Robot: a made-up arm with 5 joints. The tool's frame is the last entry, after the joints.
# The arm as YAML. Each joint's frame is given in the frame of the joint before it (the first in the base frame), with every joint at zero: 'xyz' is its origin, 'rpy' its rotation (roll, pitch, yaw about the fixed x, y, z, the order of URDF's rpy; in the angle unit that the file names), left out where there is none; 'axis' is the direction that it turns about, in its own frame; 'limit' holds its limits. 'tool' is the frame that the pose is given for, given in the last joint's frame.
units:
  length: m
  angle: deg
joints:
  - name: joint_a
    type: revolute
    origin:
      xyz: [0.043, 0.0, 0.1]
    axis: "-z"
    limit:
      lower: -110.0
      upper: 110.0
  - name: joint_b
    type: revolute
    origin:
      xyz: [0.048, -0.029, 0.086]
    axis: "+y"
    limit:
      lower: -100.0
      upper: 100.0
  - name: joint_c
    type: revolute
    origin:
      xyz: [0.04, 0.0, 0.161]
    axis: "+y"
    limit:
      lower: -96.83
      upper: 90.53
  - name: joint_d
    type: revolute
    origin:
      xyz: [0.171, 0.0, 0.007]
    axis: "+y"
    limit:
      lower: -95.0
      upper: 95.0
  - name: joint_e
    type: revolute
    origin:
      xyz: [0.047, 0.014, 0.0]
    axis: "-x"
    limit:
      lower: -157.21
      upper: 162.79
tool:
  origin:
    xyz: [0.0, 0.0, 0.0]
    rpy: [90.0, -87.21, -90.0]
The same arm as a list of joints. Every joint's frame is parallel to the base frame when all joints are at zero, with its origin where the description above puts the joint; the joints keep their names.
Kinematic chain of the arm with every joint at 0, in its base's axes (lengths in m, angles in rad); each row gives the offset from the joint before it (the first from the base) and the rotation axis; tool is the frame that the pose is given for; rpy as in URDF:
joint_a: xyz 0.043 0 0.1 axis -z
joint_b: xyz 0.048 -0.029 0.086 axis +y
joint_c: xyz 0.04 0 0.161 axis +y
joint_d: xyz 0.171 0 0.007 axis +y
joint_e: xyz 0.047 0.014 0 axis -x
tool: xyz 0 0 0 rpy 1.5708 -1.5221 -1.5708
Joint limits (rad, base to tool): -1.9199..1.9199 -1.7453..1.7453 -1.69..1.58 -1.6581..1.6581 -2.7438..2.8412

